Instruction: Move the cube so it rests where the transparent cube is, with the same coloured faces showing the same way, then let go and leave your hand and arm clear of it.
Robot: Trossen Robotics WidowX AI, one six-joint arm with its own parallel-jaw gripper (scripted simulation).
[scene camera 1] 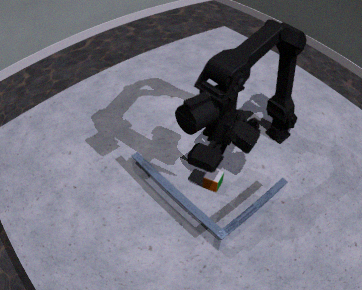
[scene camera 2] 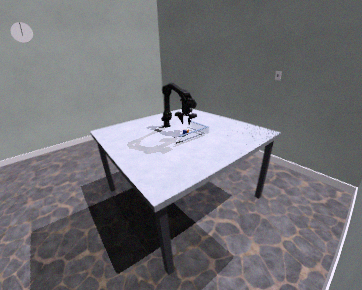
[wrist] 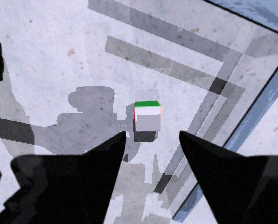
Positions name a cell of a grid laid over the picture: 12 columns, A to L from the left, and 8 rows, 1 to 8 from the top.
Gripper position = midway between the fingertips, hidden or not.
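There's a bar (scene camera 1: G6) that I can see, and I can see my gripper (scene camera 1: H5) (wrist: G5) too.
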